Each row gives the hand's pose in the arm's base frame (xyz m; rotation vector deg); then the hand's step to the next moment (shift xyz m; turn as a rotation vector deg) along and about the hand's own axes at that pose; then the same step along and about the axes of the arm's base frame.
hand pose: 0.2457 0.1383 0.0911 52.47 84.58 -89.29
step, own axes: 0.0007 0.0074 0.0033 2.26 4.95 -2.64
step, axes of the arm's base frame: 0.0064 -0.0034 -0.0036 3.46 2.42 -4.33
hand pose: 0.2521 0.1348 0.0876 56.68 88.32 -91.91
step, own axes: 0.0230 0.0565 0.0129 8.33 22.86 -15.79
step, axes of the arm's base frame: 0.0382 -0.0154 -0.0468 17.17 14.72 -18.16
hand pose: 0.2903 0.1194 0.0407 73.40 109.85 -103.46
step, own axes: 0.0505 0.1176 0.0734 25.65 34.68 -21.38
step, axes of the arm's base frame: 0.0227 -0.0586 -0.1335 17.23 25.71 -36.87
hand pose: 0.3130 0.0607 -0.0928 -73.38 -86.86 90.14
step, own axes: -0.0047 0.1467 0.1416 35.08 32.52 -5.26
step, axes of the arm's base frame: -0.0991 -0.0838 -0.1573 -1.27 28.37 -38.85
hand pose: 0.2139 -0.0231 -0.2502 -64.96 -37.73 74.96
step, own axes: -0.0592 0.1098 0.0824 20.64 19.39 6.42
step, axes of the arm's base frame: -0.1295 -0.0474 -0.0577 -9.36 19.21 -19.67
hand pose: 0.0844 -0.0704 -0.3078 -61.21 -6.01 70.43
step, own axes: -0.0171 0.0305 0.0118 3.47 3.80 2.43
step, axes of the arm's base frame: -0.0352 -0.0082 -0.0073 -2.75 4.01 -2.96
